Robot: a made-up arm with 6 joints.
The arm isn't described. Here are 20 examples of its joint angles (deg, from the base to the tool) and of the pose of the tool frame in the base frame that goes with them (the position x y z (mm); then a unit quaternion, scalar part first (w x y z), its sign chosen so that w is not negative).
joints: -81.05 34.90 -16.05 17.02 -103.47 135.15
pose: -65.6 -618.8 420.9 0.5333 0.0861 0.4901 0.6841
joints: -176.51 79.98 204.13 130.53 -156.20 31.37
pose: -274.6 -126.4 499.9 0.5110 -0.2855 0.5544 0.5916
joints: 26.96 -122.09 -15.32 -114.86 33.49 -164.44
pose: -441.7 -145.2 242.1 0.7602 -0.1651 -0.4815 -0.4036
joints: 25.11 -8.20 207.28 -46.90 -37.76 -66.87
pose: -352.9 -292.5 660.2 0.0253 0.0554 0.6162 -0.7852
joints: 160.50 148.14 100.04 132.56 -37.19 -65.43
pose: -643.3 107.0 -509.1 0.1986 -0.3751 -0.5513 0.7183
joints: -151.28 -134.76 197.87 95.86 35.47 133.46
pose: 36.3 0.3 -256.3 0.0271 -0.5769 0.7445 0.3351
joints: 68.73 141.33 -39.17 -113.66 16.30 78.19
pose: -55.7 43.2 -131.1 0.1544 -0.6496 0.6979 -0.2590
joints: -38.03 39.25 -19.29 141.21 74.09 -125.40
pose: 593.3 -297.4 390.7 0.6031 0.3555 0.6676 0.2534
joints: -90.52 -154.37 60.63 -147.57 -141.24 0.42
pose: 147.6 597.0 -488.8 0.1767 -0.7952 0.5642 -0.1344
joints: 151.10 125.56 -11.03 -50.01 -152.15 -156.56
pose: -69.3 161.8 -318.7 0.3497 -0.3169 -0.5753 -0.6681
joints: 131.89 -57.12 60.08 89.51 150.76 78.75
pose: 542.4 -602.6 736.1 0.1772 -0.3936 0.4037 0.8067
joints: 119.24 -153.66 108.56 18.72 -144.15 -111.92
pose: 265.3 -147.4 -714.1 0.5547 -0.6179 -0.2224 -0.5110
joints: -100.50 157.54 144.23 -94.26 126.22 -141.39
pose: -84.7 -525.5 -618.4 0.1632 -0.3626 -0.8721 0.2852
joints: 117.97 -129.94 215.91 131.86 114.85 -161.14
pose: -60.2 -126.2 -170.5 0.1594 0.5535 -0.5572 -0.5981
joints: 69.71 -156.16 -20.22 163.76 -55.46 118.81
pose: -334.4 -438.1 -156.4 0.4459 -0.4932 0.6333 -0.3961
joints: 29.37 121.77 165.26 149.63 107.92 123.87
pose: 541.6 471.5 167.6 0.6721 0.2814 0.6665 0.1575
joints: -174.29 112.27 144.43 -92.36 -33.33 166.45
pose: -933.6 -100.3 -3.9 0.0871 -0.4169 0.5959 -0.6808
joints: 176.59 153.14 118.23 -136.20 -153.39 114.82
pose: -497.9 -92.1 -652.2 0.7311 -0.4795 -0.2642 -0.4072
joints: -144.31 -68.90 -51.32 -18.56 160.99 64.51
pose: 71.2 247.7 445.8 0.6131 0.7055 0.2652 0.2367
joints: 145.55 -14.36 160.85 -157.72 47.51 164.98
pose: 319.2 -407.9 845.5 0.1847 0.8939 -0.1449 0.3820
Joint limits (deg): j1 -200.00..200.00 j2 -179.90..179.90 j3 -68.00..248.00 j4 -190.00..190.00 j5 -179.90..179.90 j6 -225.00..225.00
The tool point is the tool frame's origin. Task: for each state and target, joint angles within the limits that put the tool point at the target. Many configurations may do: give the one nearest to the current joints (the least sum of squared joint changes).
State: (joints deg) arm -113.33 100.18 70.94 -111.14 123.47 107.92
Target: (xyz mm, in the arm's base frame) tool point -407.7 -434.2 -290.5
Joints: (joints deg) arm -136.55 97.44 33.16 -101.92 123.47 107.92
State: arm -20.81 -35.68 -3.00 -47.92 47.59 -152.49
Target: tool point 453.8 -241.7 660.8
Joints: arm -14.41 13.59 17.34 -43.97 47.59 -152.49
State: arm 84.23 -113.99 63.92 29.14 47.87 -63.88
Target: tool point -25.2 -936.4 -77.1
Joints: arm 80.22 -107.56 67.92 37.19 47.87 -63.88
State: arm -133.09 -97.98 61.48 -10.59 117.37 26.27
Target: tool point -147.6 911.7 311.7
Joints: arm -91.19 -92.63 64.01 -8.53 117.37 26.27
